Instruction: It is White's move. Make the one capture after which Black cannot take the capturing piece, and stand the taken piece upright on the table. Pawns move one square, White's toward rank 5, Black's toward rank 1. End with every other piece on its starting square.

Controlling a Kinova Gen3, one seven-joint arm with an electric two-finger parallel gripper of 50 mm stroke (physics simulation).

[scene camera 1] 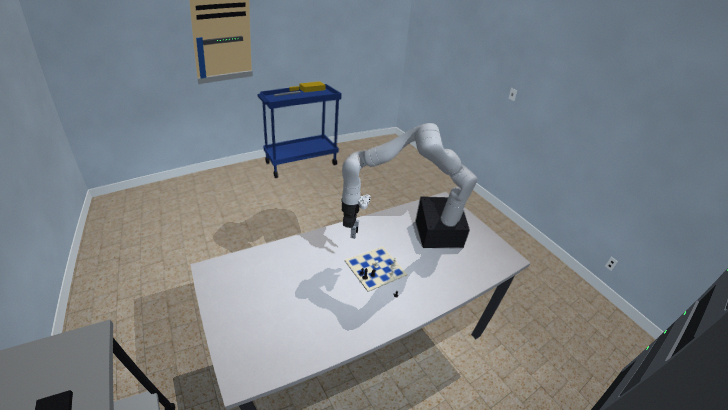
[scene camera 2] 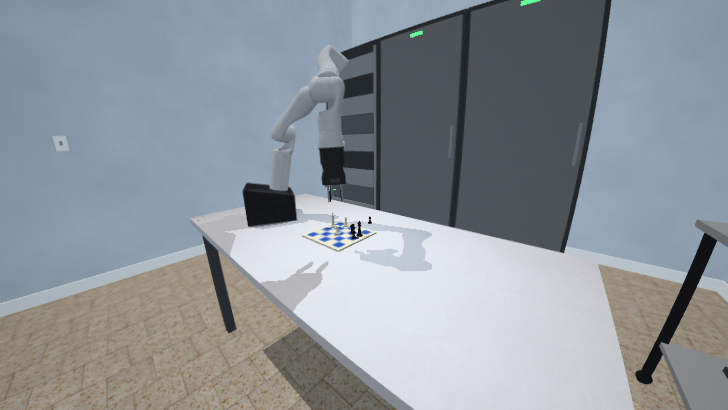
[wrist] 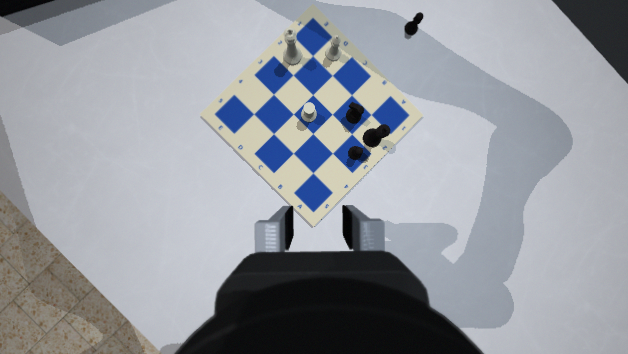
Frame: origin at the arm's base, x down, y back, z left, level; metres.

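Where they show: gripper, fingertip midpoint: [scene camera 1: 354, 235] [scene camera 2: 336, 200] [wrist: 317, 220]; arm's base, origin of the base link: [scene camera 1: 449, 219] [scene camera 2: 278, 189].
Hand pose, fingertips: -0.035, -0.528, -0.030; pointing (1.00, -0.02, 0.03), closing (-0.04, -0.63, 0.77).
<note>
Each offset is from my fingertips to the top centre of the thing, as dx, dy, dz. "*": to the spot under its first point. Level surfaces: height alone.
My gripper [scene camera 1: 354, 234] [scene camera 2: 335, 197] [wrist: 317, 220] is open and empty, high above the table by the board's A5 corner. The blue-and-cream board {* +0.168, +0.174, -0.031} [wrist: 212, 116] carries upright pieces. The white king {+0.105, +0.169, +0.107} [scene camera 2: 332, 221] [wrist: 292, 54] stands on E2, a smaller white bishop-like piece {+0.124, +0.136, +0.153} [scene camera 2: 345, 222] [wrist: 333, 52] on D1, and the white rook {+0.135, +0.093, +0.072} [scene camera 1: 375, 265] [scene camera 2: 337, 230] [wrist: 309, 112] on C3. The black knight {+0.128, +0.053, +0.119} [scene camera 1: 372, 272] [wrist: 354, 115] stands on B2, the black king {+0.105, +0.012, +0.119} [scene camera 1: 365, 274] [scene camera 2: 359, 229] [wrist: 372, 137] on A2, and a black pawn {+0.136, +0.011, +0.087} [wrist: 355, 153] on A3. Another black pawn {+0.142, +0.095, +0.265} [scene camera 1: 395, 293] [scene camera 2: 369, 220] [wrist: 411, 27] stands upright on the table, off the board's E1-A1 side.
The black robot base [scene camera 1: 442, 226] [scene camera 2: 270, 206] stands on the white table {dx +0.174} [scene camera 1: 244, 315] [scene camera 2: 433, 315], beyond the board's E1 corner. The arm's shadow crosses the table. A blue cart [scene camera 1: 300, 148] stands behind the table, and grey cabinets [scene camera 2: 417, 127] stand along a wall.
</note>
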